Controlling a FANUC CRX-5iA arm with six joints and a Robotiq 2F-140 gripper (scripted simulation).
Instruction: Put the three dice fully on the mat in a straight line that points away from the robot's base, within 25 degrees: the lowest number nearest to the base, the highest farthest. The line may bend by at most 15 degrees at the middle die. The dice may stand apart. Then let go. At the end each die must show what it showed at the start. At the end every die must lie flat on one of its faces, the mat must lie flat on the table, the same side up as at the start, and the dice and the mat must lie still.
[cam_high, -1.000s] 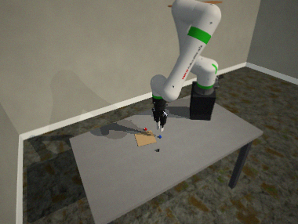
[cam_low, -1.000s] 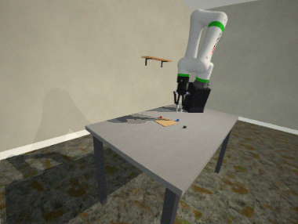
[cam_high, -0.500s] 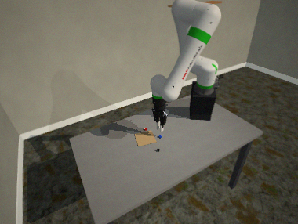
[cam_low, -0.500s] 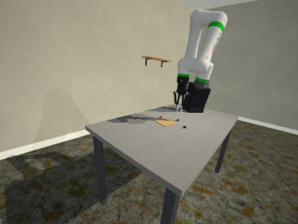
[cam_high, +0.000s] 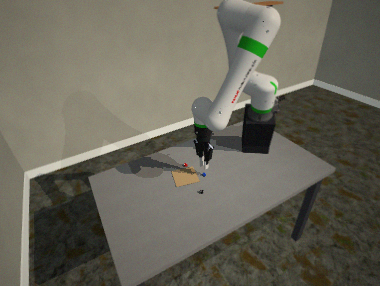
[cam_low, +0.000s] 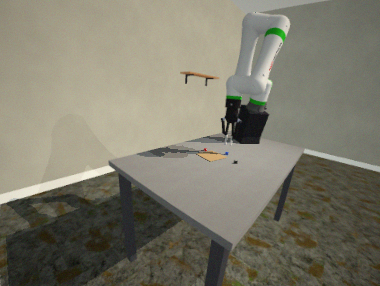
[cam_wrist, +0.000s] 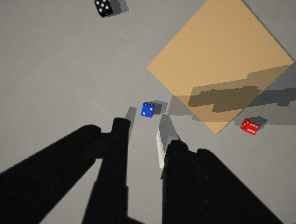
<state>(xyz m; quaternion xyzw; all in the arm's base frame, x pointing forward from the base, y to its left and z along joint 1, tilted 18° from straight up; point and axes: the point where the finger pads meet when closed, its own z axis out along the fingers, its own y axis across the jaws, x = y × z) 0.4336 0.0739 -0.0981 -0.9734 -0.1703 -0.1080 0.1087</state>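
The blue die lies 90 mm below my hand. From my hand the other things lie so: black die: 80 mm ahead, 120 mm to the left, 90 mm below; then red die: 60 mm ahead, 130 mm to the right, 90 mm below; then tan mat: 110 mm ahead, 50 mm to the right, 100 mm below.
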